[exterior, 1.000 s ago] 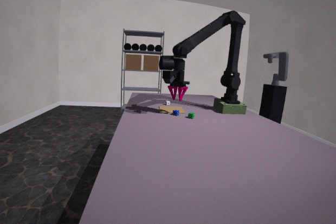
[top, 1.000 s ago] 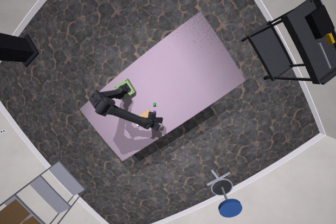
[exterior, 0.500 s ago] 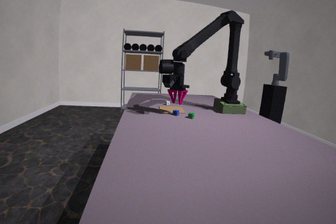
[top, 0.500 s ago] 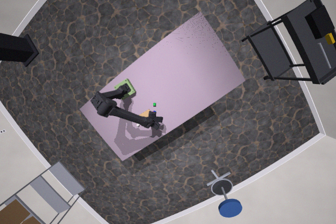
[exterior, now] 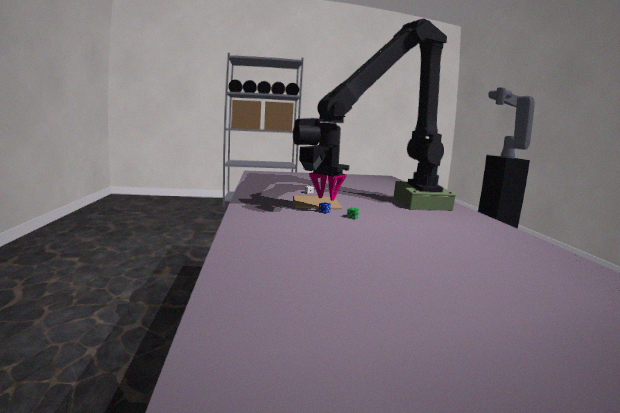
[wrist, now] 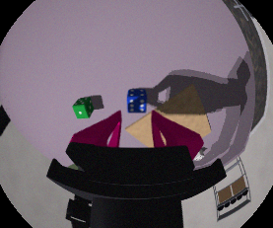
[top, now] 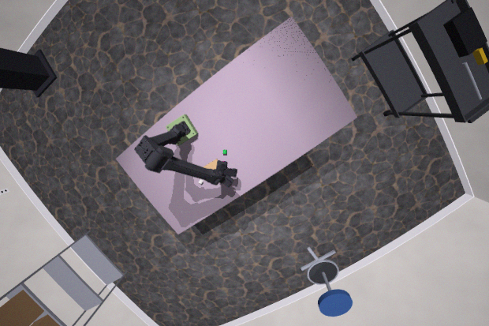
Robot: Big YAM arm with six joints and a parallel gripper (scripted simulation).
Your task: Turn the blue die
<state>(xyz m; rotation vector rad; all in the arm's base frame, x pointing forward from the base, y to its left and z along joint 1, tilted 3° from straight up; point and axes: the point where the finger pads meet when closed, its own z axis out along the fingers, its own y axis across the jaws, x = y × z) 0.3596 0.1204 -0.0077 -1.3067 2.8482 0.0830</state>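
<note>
Right now my hand is 30 mm above the blue die. Round my hand: white die: 30 mm ahead, 230 mm to the right, 30 mm below; tan mat: 20 mm ahead, 100 mm to the right, 40 mm below; green die: 70 mm behind, 50 mm to the left, 30 mm below.
</note>
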